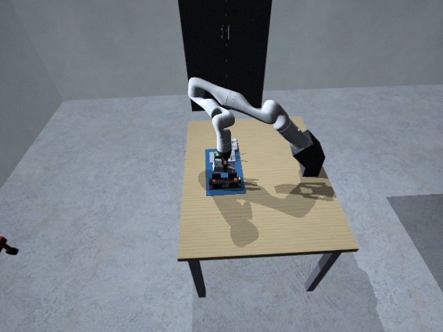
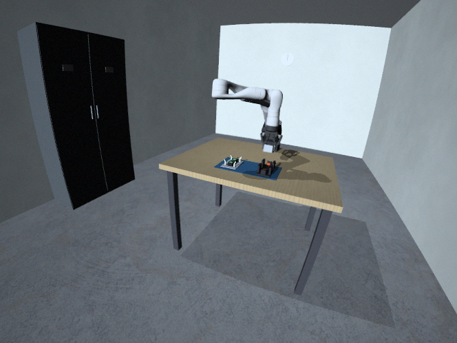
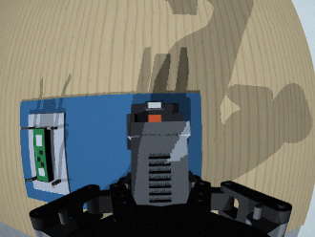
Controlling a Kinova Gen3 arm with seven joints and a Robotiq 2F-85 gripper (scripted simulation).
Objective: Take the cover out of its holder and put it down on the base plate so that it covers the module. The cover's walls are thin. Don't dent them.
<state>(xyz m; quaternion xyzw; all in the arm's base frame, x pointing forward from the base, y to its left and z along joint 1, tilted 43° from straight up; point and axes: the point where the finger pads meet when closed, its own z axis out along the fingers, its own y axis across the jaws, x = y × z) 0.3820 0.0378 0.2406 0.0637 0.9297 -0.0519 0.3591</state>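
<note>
Now: the light grey cover 1 cm below my hand.
</note>
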